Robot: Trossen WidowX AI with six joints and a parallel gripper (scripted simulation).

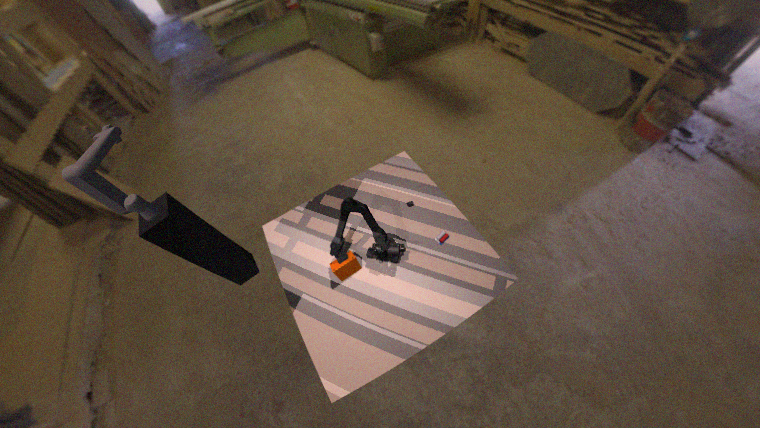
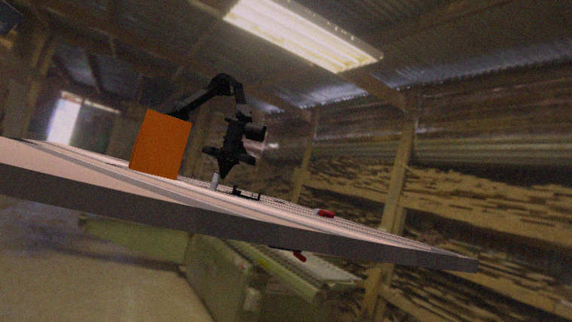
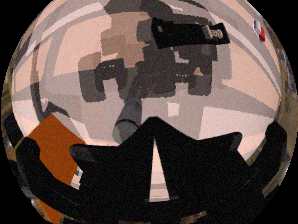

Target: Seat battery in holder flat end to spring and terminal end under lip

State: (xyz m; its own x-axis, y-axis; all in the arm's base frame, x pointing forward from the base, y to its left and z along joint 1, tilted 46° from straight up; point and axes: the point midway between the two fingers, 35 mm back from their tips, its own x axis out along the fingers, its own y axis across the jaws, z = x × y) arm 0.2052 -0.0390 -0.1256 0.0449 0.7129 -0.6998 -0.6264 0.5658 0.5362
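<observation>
Now: gripper tip 20 mm to the right of the battery, 20 mm past it and 10 mm above it. Also, from my gripper tip: black piece: 410 mm ahead, 230 mm to the left, 40 mm below.
</observation>
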